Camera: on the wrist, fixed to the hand. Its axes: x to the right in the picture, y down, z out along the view.
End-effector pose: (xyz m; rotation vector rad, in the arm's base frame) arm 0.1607 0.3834 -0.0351 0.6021 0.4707 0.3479
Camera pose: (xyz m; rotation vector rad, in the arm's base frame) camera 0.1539 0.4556 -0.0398 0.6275 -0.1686 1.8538
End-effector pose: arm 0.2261 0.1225 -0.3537 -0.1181 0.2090 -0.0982
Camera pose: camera 0.2492 0.1686 -0.4049 -0.1729 0.2484 1.4929
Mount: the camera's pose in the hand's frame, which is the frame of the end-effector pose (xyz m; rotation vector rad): 0.0277 0.0540 -0.0399 -0.2473 -0.0167 1.5689
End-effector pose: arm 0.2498 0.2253 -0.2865 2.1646 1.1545 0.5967
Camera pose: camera 0.2700 0.2372 -0.2178 2.4374 -0.8555 1.1905
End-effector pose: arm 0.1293 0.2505 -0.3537 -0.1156 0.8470 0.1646
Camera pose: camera 0.1077 0.2995 -0.4027 0.3505 0.7289 1.7341
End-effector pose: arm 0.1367 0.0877 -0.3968 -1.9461 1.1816 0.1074
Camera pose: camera 0.0976 0.0298 -0.4166 -0.7288 2.4546 1.0810
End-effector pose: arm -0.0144 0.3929 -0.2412 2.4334 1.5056 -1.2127
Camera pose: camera 0.0573 0.4010 -0.2498 2.2632 -0.4318 -0.5463
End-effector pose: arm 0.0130 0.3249 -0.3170 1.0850 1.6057 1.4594
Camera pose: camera -0.0276 0.3348 -0.2576 -2.0562 -0.2192 -2.0906
